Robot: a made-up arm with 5 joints. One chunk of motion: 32 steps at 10 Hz.
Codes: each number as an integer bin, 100 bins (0 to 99) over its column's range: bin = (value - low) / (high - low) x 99, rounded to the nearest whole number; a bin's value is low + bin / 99 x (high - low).
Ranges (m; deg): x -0.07..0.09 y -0.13..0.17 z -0.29..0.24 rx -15..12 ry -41..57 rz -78..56
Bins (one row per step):
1: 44 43 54 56 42 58
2: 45 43 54 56 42 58
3: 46 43 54 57 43 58
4: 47 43 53 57 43 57
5: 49 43 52 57 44 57
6: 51 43 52 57 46 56
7: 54 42 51 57 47 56
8: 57 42 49 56 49 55
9: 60 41 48 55 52 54
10: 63 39 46 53 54 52
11: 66 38 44 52 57 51
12: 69 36 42 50 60 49
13: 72 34 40 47 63 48
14: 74 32 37 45 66 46
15: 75 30 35 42 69 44
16: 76 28 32 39 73 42
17: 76 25 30 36 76 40
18: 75 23 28 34 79 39
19: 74 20 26 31 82 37
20: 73 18 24 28 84 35
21: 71 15 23 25 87 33
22: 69 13 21 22 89 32
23: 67 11 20 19 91 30
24: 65 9 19 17 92 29
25: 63 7 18 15 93 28
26: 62 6 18 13 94 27
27: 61 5 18 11 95 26
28: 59 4 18 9 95 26
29: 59 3 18 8 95 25
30: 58 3 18 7 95 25
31: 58 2 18 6 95 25
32: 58 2 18 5 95 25
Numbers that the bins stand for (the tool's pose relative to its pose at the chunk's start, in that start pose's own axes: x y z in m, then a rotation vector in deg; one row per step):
1: 0.0011 0.0003 -0.0009 0.27 0.58 0.51
2: 0.0027 0.0003 -0.0009 0.27 0.58 0.51
3: 0.0043 0.0003 -0.0009 0.55 1.57 0.51
4: 0.0060 0.0003 -0.0063 0.55 1.57 -0.85
5: 0.0092 0.0003 -0.0116 0.55 2.56 -0.85
6: 0.0124 0.0003 -0.0116 0.55 4.54 -2.20
7: 0.0173 -0.0027 -0.0170 0.55 5.53 -2.20
8: 0.0221 -0.0027 -0.0277 0.27 7.51 -3.56
9: 0.0270 -0.0058 -0.0330 0.00 10.47 -4.91
10: 0.0318 -0.0118 -0.0437 -0.55 12.45 -7.62
11: 0.0367 -0.0148 -0.0544 -0.82 15.42 -8.97
12: 0.0415 -0.0209 -0.0652 -1.36 18.39 -11.68
13: 0.0464 -0.0270 -0.0759 -2.18 21.36 -13.03
14: 0.0496 -0.0330 -0.0919 -2.73 24.33 -15.74
15: 0.0512 -0.0391 -0.1026 -3.55 27.30 -18.44
16: 0.0528 -0.0452 -0.1187 -4.36 31.26 -21.15
17: 0.0528 -0.0542 -0.1294 -5.18 34.23 -23.86
18: 0.0512 -0.0603 -0.1401 -5.73 37.20 -25.21
19: 0.0496 -0.0694 -0.1508 -6.55 40.17 -27.92
20: 0.0480 -0.0755 -0.1615 -7.36 42.15 -30.63
21: 0.0447 -0.0845 -0.1669 -8.18 45.12 -33.33
22: 0.0415 -0.0906 -0.1776 -9.00 47.10 -34.69
23: 0.0383 -0.0967 -0.1829 -9.82 49.08 -37.39
24: 0.0351 -0.1027 -0.1883 -10.36 50.07 -38.75
25: 0.0318 -0.1088 -0.1936 -10.91 51.06 -40.10
26: 0.0302 -0.1118 -0.1936 -11.45 52.05 -41.45
27: 0.0286 -0.1148 -0.1936 -12.00 53.04 -42.81
28: 0.0254 -0.1179 -0.1936 -12.55 53.04 -42.81
29: 0.0254 -0.1209 -0.1936 -12.82 53.04 -44.16
30: 0.0237 -0.1209 -0.1936 -13.09 53.04 -44.16
31: 0.0237 -0.1239 -0.1936 -13.36 53.04 -44.16
32: 0.0237 -0.1239 -0.1936 -13.64 53.04 -44.16

